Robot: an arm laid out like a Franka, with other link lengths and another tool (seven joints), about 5 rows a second.
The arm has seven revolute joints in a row. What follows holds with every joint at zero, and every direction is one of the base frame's.
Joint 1 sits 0.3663 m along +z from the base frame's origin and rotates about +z.
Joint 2 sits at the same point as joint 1 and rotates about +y.
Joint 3 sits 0.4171 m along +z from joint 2 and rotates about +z.
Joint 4 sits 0.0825 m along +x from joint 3 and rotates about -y.
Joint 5 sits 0.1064 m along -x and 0.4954 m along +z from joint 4 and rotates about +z.
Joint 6 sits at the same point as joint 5 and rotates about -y.
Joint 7 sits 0.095 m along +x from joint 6 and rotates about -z.
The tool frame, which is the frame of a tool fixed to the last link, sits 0.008 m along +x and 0.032 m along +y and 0.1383 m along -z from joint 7; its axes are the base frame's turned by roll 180, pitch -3.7 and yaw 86.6 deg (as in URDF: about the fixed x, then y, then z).
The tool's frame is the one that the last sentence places.
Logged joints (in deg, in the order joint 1, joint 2, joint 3, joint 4, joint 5, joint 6, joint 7), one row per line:
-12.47 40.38 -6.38 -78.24 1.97 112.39 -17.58
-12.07 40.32 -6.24 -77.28 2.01 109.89 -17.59
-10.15 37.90 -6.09 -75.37 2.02 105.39 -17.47
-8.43 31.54 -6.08 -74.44 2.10 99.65 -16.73
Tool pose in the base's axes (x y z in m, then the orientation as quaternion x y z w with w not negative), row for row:
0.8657 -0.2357 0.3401 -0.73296 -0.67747 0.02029 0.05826
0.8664 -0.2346 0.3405 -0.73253 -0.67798 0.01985 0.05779
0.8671 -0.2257 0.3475 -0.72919 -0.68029 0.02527 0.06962
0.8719 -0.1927 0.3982 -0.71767 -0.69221 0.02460 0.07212
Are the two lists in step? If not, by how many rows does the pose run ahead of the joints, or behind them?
The pose runs 1 row behind the joints: the pose in row i belongs to the joints in row i - 1.
